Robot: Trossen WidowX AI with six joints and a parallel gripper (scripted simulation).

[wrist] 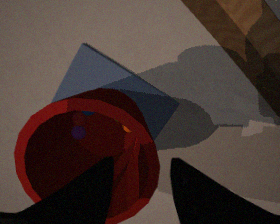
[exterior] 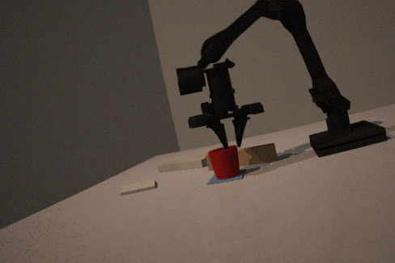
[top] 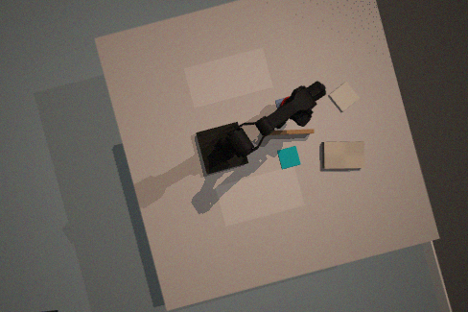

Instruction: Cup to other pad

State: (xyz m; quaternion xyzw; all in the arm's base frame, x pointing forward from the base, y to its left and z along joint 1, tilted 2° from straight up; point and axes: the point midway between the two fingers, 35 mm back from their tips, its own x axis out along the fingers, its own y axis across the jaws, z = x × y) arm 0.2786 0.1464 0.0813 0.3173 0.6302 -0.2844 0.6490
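Right now my gripper tip is 30 mm above the red cup, 20 mm to the right of it and 20 mm short of it. From my gripper tip the other things lie so: teal pad (220 mm to the right, 80 mm below, 10 mm ahead); then blue pad (80 mm below, 20 mm to the left, 20 mm ahead); then long wooden block (100 mm to the right, 50 mm below, 20 mm ahead).
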